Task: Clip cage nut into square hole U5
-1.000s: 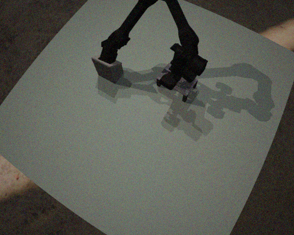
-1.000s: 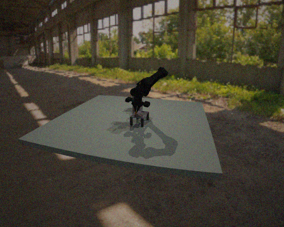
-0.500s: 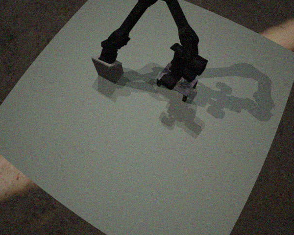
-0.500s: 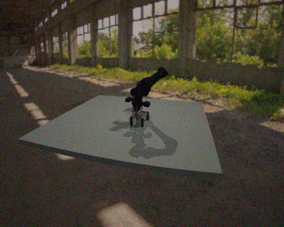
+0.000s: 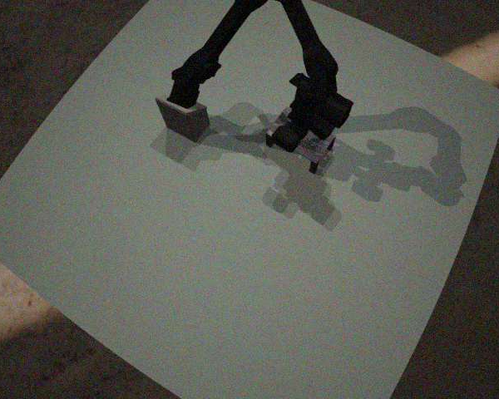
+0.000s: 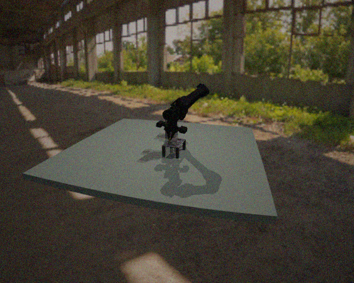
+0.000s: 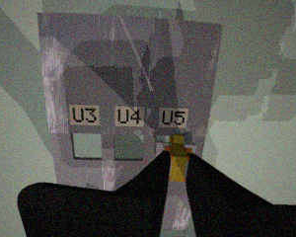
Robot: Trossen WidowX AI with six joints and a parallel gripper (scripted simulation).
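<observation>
My gripper tip is now 10 mm above the cage nut.
</observation>
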